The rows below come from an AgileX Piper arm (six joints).
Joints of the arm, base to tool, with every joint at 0 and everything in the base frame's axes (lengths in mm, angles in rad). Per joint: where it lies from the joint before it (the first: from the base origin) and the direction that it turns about. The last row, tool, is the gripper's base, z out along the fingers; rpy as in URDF.
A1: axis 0 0 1 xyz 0 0 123
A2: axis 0 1 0 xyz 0 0 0
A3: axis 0 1 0 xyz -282.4 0 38.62
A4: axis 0.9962 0 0.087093 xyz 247.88 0 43.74
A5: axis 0 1 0 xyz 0 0 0
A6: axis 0.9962 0 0.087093 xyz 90.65 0 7.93
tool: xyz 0 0 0 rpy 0 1.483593 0
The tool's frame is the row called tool.
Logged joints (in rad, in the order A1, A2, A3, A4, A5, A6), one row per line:
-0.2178 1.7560 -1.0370 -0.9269 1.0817 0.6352
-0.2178 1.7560 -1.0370 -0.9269 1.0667 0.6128
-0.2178 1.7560 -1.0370 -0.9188 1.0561 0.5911
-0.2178 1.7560 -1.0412 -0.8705 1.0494 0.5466
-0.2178 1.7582 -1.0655 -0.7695 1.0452 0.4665
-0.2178 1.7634 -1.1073 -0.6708 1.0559 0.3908
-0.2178 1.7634 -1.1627 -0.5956 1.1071 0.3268
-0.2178 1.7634 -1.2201 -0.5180 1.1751 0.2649
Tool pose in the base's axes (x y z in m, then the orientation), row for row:
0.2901 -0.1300 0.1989 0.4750 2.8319 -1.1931
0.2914 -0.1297 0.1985 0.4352 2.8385 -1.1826
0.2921 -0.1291 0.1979 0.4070 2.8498 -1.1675
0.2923 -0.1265 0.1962 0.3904 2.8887 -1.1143
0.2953 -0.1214 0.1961 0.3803 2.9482 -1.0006
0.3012 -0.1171 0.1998 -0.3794 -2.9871 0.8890
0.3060 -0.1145 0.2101 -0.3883 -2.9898 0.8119
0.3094 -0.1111 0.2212 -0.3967 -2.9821 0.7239
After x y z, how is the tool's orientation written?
As a rotation vector, in radians.
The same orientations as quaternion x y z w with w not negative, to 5 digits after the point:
0.15274 0.91062 -0.38365 0.01606
0.14011 0.91383 -0.38073 0.01797
0.13100 0.91724 -0.37577 0.01757
0.12509 0.92561 -0.35705 0.01045
0.12125 0.93996 -0.31902 0.00254
-0.12084 -0.95143 0.28316 0.00100
-0.12436 -0.95751 0.26002 0.00964
-0.12817 -0.96349 0.23389 0.02367

